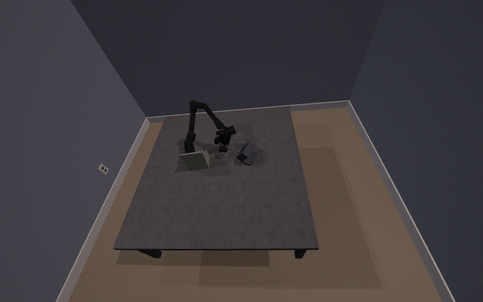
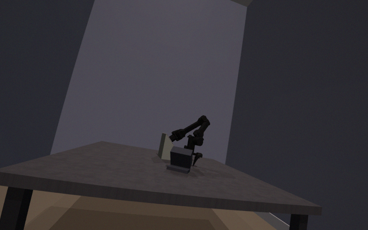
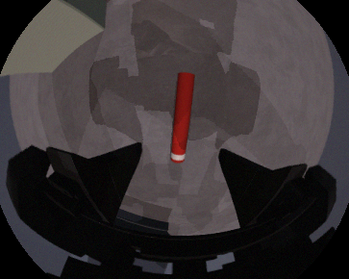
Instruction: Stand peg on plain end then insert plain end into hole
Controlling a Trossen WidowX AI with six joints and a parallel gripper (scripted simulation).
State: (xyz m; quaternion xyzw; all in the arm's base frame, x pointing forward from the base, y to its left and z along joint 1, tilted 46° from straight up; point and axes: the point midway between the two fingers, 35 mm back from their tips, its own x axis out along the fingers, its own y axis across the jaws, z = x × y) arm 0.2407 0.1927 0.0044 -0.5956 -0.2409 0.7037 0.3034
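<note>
Now: the red peg 10 mm behind my gripper tip. The rest, counted from my gripper tip: panel 170 mm ahead, 100 mm to the right, 70 mm above.
</note>
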